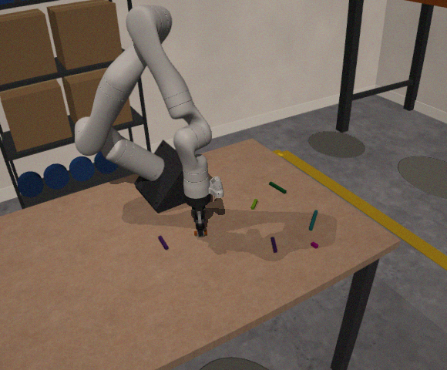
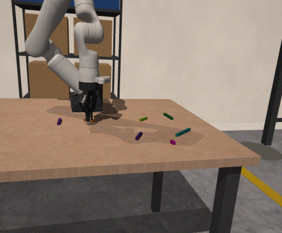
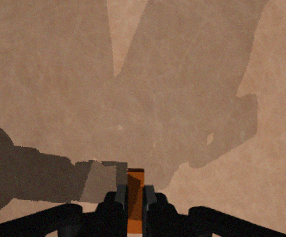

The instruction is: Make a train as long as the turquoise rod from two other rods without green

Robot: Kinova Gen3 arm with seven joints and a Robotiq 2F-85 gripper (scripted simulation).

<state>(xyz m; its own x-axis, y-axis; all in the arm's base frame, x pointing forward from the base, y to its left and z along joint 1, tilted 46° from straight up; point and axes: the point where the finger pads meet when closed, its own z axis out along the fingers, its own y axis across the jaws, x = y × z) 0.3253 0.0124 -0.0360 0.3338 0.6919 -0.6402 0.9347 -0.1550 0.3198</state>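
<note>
The purple rod is 120 mm to the right of my hand, 30 mm below it and 20 mm behind it. The rest, counted from my hand: orange rod: 10 mm below; then lime rod: 230 mm to the left, 70 mm behind, 30 mm below; then magenta rod: 280 mm to the left, 200 mm ahead, 30 mm below.
</note>
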